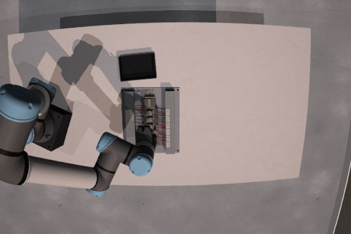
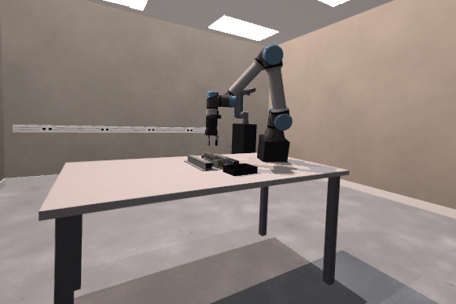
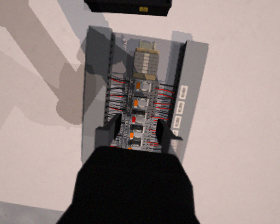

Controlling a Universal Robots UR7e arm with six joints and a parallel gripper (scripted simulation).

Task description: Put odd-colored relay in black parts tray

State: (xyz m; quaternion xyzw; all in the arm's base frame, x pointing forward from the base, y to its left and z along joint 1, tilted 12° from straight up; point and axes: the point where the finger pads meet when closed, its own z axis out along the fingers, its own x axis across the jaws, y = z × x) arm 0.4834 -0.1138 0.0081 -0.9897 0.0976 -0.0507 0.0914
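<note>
The relay panel lies 12 cm below my hand. From my hand the other things lie so: black parts tray (26 cm to the left, 12 cm below).
</note>
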